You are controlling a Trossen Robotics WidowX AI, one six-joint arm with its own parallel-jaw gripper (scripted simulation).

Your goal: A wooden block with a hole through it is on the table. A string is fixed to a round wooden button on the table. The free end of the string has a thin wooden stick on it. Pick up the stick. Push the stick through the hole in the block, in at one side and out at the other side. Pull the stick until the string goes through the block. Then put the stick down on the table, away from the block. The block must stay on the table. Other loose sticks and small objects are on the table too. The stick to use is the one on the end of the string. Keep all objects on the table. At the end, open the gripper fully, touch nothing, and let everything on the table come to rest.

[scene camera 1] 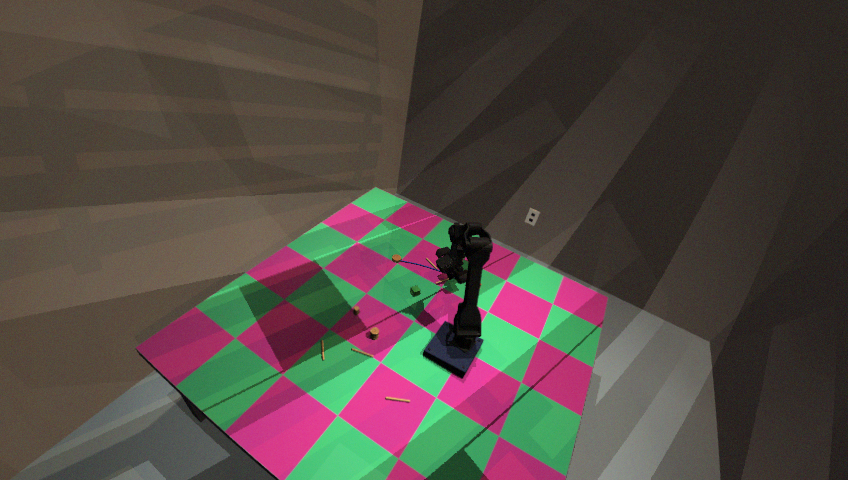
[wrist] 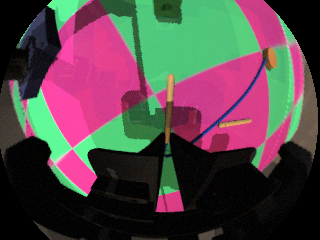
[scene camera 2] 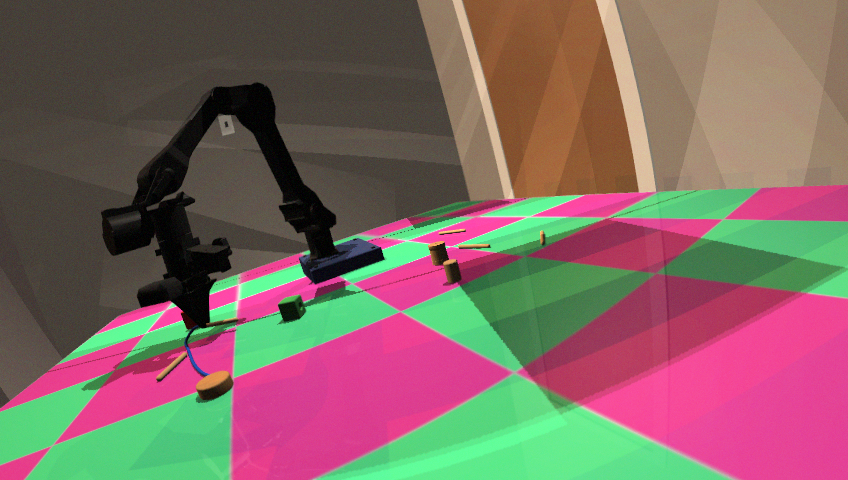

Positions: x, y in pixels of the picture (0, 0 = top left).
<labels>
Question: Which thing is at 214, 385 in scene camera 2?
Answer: A round wooden button.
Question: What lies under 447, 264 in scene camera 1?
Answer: My gripper.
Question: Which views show my gripper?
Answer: Scene camera 1, the wrist view and scene camera 2: all of them.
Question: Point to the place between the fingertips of my gripper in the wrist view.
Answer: At 167, 136
</labels>
